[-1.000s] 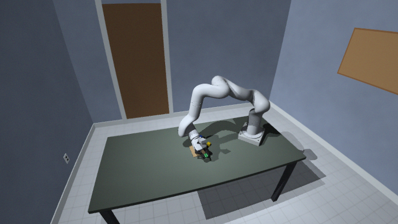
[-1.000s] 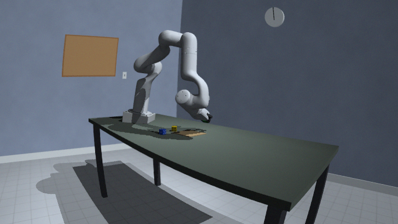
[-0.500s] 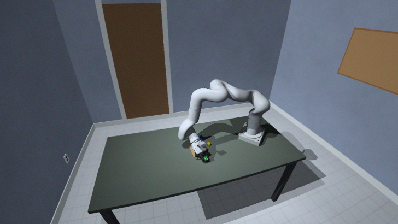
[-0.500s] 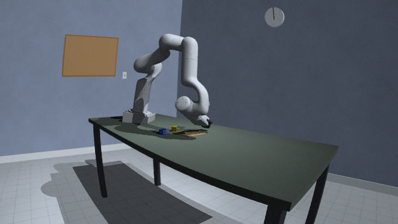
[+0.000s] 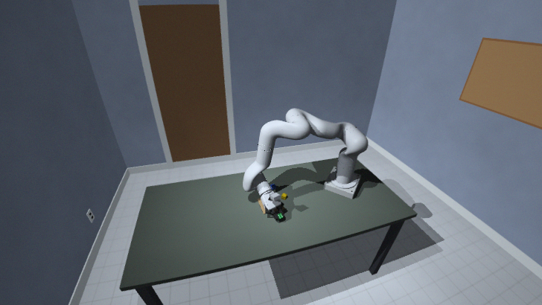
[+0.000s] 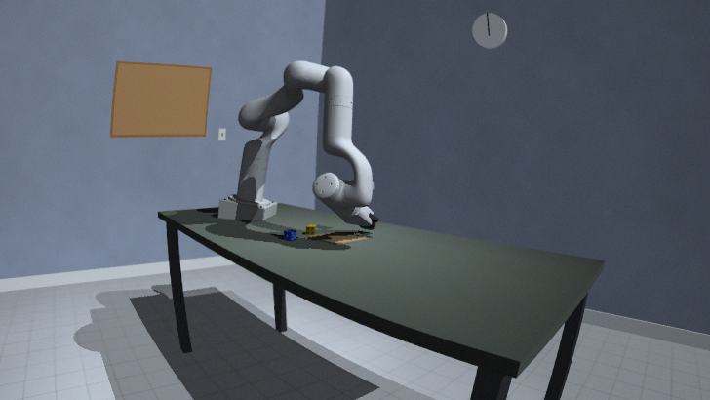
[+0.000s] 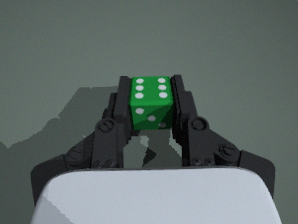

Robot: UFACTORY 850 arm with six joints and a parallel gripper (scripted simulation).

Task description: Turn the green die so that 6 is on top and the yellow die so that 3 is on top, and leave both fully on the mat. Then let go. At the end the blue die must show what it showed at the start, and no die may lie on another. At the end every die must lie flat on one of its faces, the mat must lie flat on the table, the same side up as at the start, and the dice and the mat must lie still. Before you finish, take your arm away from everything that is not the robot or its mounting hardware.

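The green die is 1 cm to the left of my hand. Round my hand: tan mat 14 cm to the right, 3 cm below, 2 cm behind; then yellow die 15 cm to the right, 13 cm behind, 2 cm below; then blue die 27 cm to the right, 11 cm behind, 2 cm below.
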